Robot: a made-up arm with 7 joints.
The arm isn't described. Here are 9 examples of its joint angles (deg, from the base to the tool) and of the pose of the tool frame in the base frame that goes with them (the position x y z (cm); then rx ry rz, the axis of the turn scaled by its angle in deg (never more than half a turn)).
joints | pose
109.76 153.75 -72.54 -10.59 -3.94 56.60 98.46 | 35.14 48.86 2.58 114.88 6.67 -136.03
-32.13 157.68 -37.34 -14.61 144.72 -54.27 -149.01 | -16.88 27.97 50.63 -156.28 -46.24 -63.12
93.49 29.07 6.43 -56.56 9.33 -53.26 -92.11 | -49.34 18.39 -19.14 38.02 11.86 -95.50
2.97 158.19 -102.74 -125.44 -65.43 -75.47 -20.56 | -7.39 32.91 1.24 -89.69 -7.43 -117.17
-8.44 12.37 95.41 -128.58 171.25 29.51 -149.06 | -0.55 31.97 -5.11 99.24 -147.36 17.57
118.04 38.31 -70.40 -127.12 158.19 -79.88 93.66 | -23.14 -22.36 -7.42 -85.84 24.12 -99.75
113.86 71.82 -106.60 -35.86 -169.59 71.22 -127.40 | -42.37 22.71 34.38 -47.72 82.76 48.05
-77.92 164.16 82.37 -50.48 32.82 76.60 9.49 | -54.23 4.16 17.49 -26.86 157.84 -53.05
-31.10 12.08 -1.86 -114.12 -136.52 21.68 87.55 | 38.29 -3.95 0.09 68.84 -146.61 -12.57
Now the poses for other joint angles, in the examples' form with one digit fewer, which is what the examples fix.
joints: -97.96 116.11 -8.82 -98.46 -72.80 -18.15 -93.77
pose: -2.4 14.3 42.0 -104.3 -99.4 -7.6
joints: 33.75 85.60 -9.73 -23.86 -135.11 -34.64 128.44
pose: -4.3 59.2 -8.9 53.6 50.6 -21.2
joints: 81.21 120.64 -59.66 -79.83 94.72 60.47 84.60
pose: -18.7 46.6 -4.4 111.4 62.7 71.0
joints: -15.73 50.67 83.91 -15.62 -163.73 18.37 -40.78
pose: 13.6 50.5 -29.8 61.8 74.5 -87.4
